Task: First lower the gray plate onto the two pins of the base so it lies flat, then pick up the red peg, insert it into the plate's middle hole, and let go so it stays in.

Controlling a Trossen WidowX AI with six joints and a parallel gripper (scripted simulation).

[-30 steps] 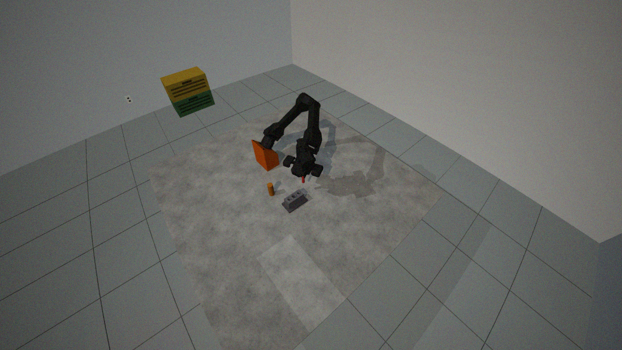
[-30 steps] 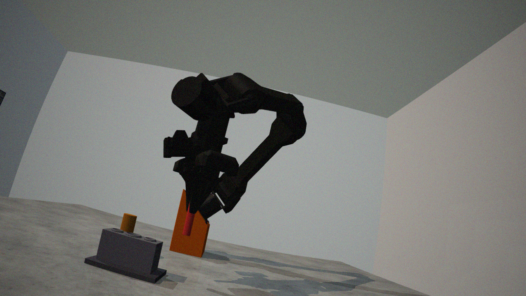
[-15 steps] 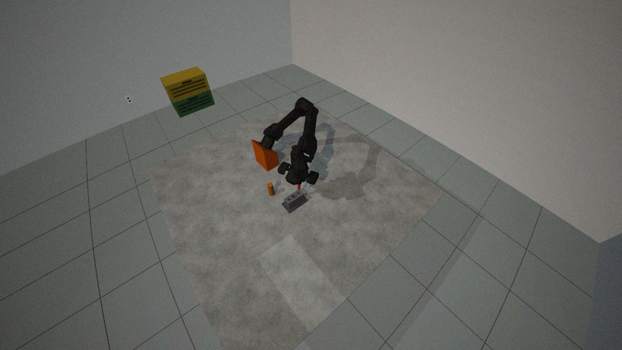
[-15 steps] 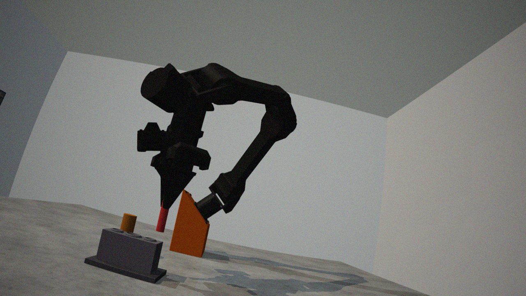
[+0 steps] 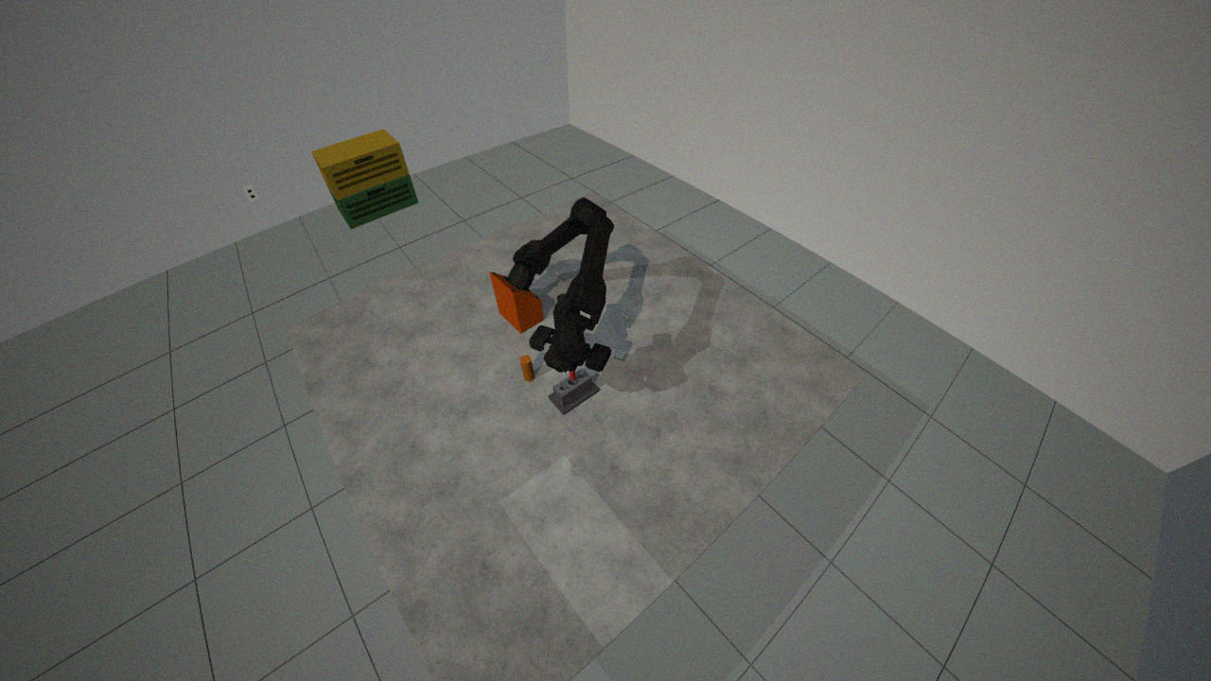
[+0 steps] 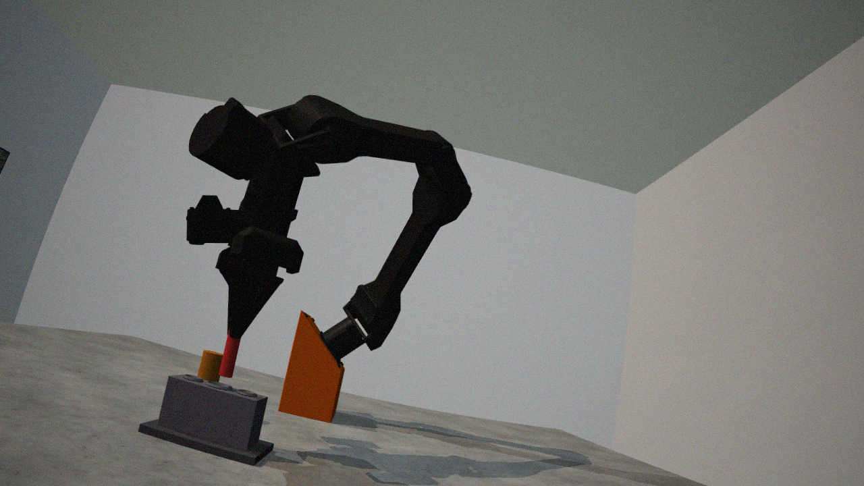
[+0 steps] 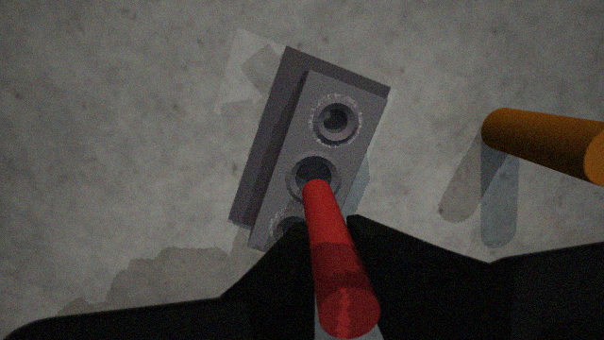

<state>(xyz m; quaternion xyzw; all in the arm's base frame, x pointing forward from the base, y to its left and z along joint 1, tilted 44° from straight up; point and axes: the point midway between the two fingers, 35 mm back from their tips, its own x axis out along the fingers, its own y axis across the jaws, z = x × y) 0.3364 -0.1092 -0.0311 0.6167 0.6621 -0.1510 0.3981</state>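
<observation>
Right now the gray plate is 6 cm below my gripper tip. From my gripper tip the other things lie so: small orange cylinder: 13 cm behind, 5 cm to the right, 7 cm below; then red peg: right at my gripper tip.
</observation>
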